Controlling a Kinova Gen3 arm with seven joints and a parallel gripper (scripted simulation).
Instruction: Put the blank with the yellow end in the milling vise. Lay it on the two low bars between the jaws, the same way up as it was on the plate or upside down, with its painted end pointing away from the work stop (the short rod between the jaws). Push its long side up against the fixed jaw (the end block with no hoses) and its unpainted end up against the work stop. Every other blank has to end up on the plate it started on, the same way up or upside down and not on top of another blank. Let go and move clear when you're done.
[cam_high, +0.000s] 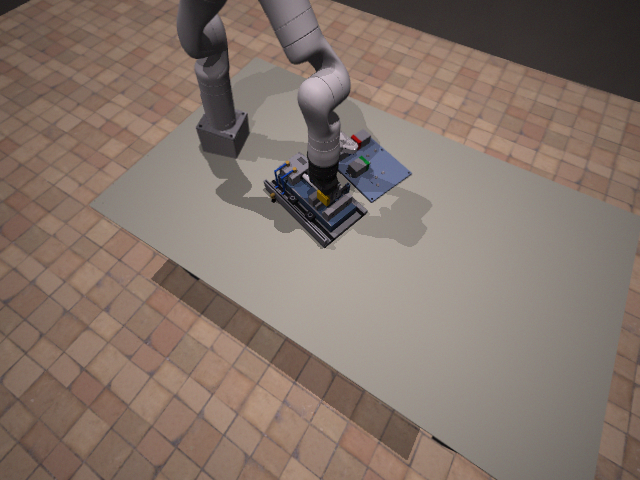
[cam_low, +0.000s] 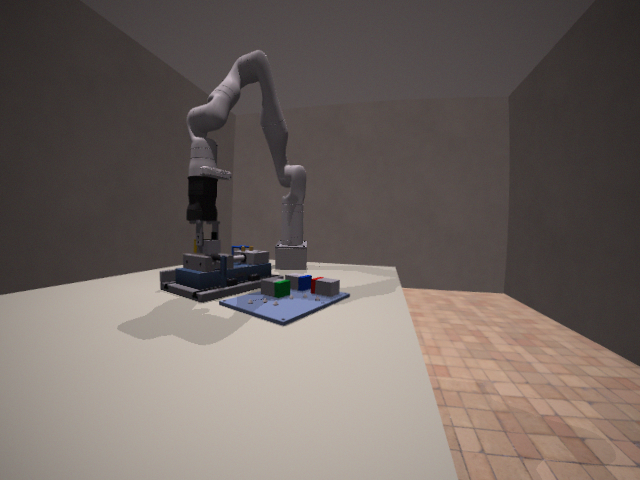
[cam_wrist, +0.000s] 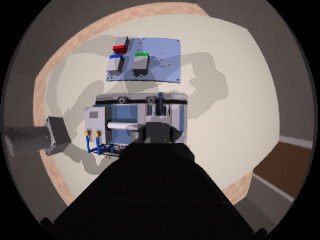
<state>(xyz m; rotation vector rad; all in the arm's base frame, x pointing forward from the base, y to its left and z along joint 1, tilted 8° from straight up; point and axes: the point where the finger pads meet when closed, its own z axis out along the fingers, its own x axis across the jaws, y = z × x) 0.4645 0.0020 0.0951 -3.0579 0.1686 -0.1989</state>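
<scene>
Right now my hand is 20 mm above the yellow-ended blank. The rest, counted from my hand: green-ended blank: 30 mm behind, 200 mm to the left, 110 mm below; fixed jaw: 40 mm ahead, 60 mm below; milling vise: 60 mm behind, 10 mm to the left, 100 mm below.
</scene>
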